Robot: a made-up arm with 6 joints. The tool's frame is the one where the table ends. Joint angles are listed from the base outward.
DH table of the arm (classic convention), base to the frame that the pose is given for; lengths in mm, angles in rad. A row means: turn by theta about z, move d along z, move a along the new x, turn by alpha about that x. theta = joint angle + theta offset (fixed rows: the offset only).
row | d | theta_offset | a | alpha
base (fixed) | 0 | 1.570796 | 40 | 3.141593
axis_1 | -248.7 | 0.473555 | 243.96 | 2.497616
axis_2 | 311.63 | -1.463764 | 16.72 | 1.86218
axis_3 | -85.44 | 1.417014 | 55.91 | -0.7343
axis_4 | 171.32 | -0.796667 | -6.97 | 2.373
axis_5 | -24.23 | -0.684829 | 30 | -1.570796
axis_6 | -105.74 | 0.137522 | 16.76 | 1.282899
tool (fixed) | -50.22 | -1.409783 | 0 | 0
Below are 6 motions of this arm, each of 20 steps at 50 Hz.
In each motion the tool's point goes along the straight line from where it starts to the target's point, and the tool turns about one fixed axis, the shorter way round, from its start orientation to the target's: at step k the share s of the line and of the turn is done. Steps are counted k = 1, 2, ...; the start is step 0. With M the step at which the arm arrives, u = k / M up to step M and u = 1 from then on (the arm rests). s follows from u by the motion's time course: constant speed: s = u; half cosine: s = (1 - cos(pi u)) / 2; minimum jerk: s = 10 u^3 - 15 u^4 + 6 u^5.
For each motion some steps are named. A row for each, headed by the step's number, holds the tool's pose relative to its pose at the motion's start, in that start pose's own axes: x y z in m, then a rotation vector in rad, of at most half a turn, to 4 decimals.
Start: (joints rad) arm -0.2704 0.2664 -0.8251 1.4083 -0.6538 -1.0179
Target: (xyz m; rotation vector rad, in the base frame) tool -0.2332 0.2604 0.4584 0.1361 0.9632 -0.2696
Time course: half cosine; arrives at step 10
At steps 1, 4, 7, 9, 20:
1: 0.0003 -0.0006 0.0006 -0.0034 -0.0042 -0.0004
4: 0.0047 -0.0080 0.0078 -0.0476 -0.0588 -0.0050
7: 0.0109 -0.0183 0.0180 -0.1093 -0.1351 -0.0114
9: 0.0134 -0.0225 0.0221 -0.1343 -0.1661 -0.0140
20: 0.0137 -0.0230 0.0227 -0.1377 -0.1702 -0.0143

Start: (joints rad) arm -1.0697 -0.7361 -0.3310 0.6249 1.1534 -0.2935
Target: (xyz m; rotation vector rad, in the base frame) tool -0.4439 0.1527 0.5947 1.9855 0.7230 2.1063
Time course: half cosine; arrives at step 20
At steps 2, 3, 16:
2: 0.0001 -0.0029 0.0015 -0.0043 0.0053 -0.0050
3: 0.0001 -0.0064 0.0033 -0.0097 0.0118 -0.0111
16: 0.0020 -0.1070 0.0542 -0.1607 0.1951 -0.1843

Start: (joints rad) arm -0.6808 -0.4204 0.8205 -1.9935 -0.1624 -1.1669
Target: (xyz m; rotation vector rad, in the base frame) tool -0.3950 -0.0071 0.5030 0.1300 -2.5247 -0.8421
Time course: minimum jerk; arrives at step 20
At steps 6, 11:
6: 0.0004 -0.0224 -0.0158 0.0500 0.0129 -0.0754
11: 0.0015 -0.0816 -0.0576 0.1820 0.0471 -0.2744

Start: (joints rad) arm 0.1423 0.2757 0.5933 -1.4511 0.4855 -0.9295
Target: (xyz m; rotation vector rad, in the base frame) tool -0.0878 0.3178 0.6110 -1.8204 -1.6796 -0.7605
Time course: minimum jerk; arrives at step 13
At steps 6, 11, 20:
6: 0.0186 0.0112 0.0033 -0.0205 -0.0556 0.0418
11: 0.0422 0.0254 0.0076 -0.0464 -0.1261 0.0949
20: 0.0435 0.0262 0.0078 -0.0478 -0.1298 0.0977

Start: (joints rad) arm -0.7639 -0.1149 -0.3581 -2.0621 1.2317 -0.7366
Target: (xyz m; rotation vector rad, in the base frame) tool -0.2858 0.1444 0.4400 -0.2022 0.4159 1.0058
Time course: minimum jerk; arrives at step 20
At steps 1, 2, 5, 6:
1: 0.0000 0.0001 0.0001 0.0010 0.0002 0.0004
2: -0.0003 0.0004 0.0004 0.0072 0.0015 0.0030
5: -0.0039 0.0054 0.0048 0.0874 0.0185 0.0364
6: -0.0062 0.0086 0.0075 0.1377 0.0292 0.0574

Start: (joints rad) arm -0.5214 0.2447 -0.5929 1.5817 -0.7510 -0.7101
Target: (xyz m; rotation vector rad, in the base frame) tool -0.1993 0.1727 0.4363 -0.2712 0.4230 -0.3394
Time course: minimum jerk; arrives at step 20
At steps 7, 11, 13, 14, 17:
7: 0.0085 -0.0089 0.0118 -0.0102 -0.0669 -0.1234
11: 0.0213 -0.0226 0.0296 -0.0258 -0.1687 -0.3112
13: 0.0275 -0.0291 0.0382 -0.0333 -0.2175 -0.4013
14: 0.0301 -0.0318 0.0418 -0.0365 -0.2380 -0.4392
17: 0.0350 -0.0370 0.0486 -0.0424 -0.2768 -0.5108

